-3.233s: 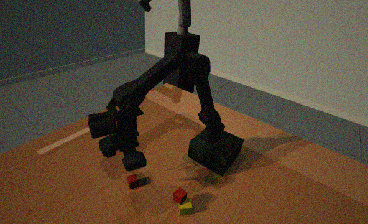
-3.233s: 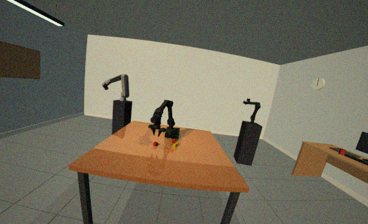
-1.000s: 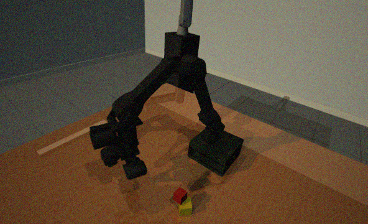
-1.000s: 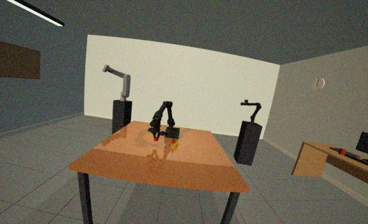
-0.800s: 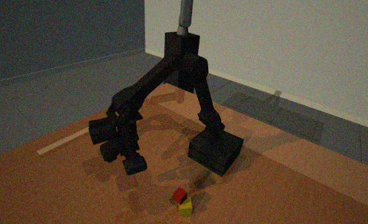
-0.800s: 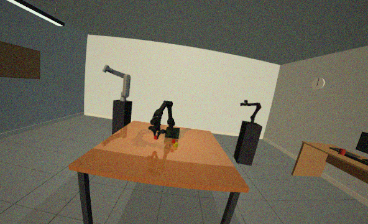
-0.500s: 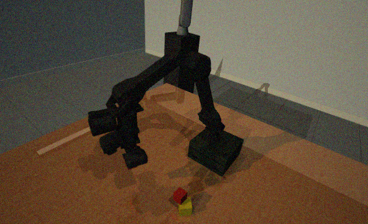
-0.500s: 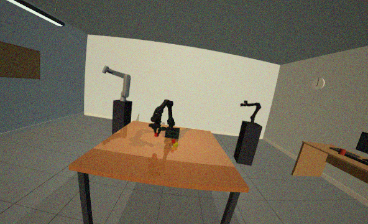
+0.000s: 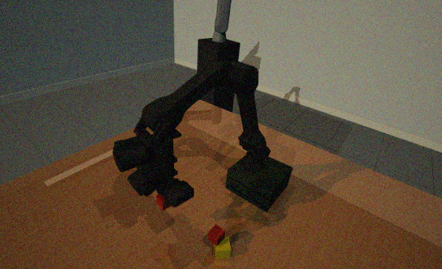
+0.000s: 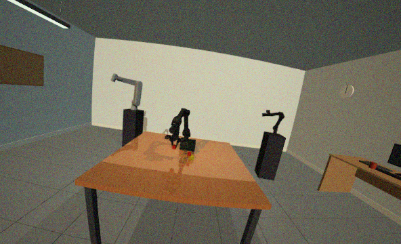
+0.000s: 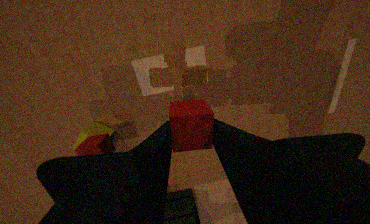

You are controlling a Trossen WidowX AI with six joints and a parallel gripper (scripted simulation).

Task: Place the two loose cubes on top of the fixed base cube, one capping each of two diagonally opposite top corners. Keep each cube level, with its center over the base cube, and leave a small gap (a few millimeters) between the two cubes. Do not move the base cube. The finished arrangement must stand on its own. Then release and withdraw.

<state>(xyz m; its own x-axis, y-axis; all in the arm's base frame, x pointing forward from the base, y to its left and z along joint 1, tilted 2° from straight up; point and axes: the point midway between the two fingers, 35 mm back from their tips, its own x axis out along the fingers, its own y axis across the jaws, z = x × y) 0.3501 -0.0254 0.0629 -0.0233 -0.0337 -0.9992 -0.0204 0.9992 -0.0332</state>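
The yellow base cube is 80 mm behind my gripper tip, 160 mm to the left of it and 110 mm below it.
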